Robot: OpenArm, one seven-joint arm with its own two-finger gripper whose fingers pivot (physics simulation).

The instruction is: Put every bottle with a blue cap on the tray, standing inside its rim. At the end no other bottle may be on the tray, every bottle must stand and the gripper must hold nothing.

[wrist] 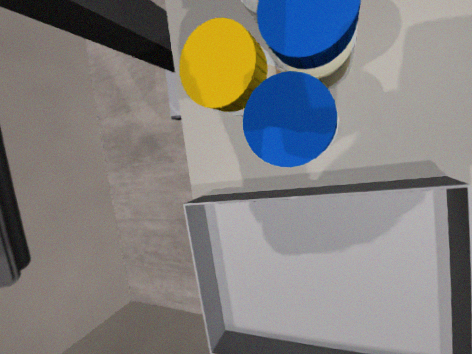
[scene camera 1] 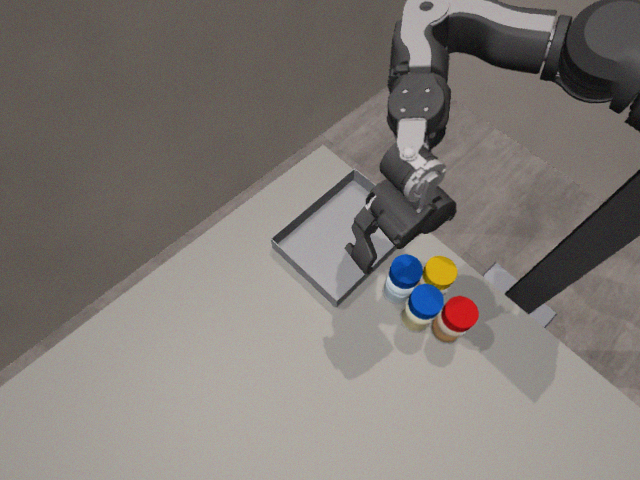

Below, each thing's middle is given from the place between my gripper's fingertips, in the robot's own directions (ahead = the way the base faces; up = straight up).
Right now the blue-capped bottle (scene camera 1: 405, 272) is 15 cm below my hand, 3 cm to the left of it and 1 cm behind it. Round my hand: grey tray (scene camera 1: 313, 243) 19 cm below, 12 cm to the right, 2 cm behind; red-capped bottle (scene camera 1: 459, 314) 15 cm below, 14 cm to the left, 2 cm behind; yellow-capped bottle (scene camera 1: 439, 271) 15 cm below, 7 cm to the left, 6 cm behind.
